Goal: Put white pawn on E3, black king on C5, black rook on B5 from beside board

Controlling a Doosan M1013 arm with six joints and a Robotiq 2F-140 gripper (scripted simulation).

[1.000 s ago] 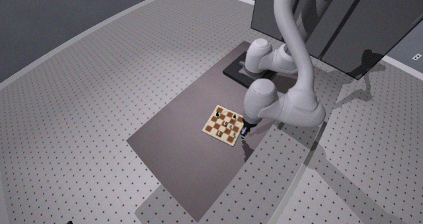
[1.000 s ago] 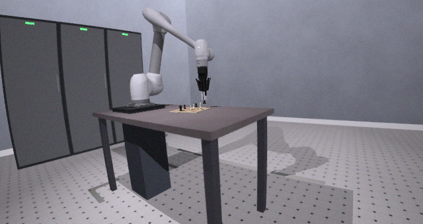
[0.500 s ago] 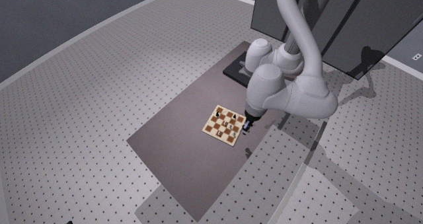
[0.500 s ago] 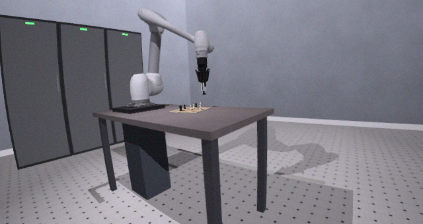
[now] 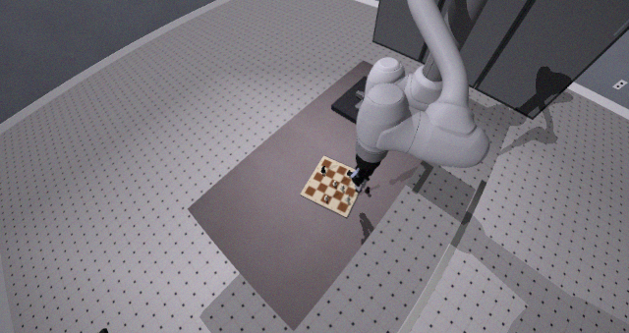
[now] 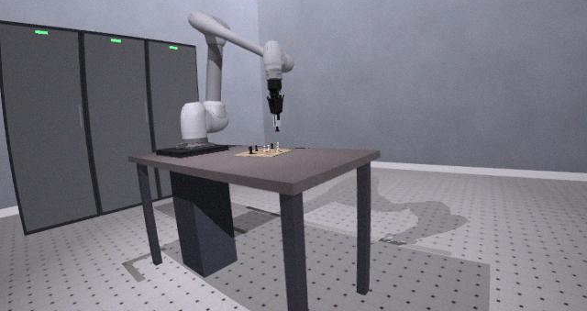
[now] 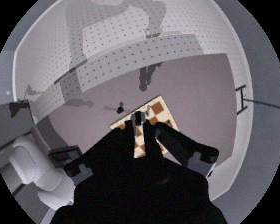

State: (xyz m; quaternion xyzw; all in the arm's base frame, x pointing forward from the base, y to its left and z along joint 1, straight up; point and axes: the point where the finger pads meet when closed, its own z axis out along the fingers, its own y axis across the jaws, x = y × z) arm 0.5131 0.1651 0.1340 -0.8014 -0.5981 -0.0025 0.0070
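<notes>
My hand is 10 mm past the chessboard, 110 mm to the left of it and 160 mm above it. The rest, counted from my hand: black chess piece: 30 mm below.
</notes>
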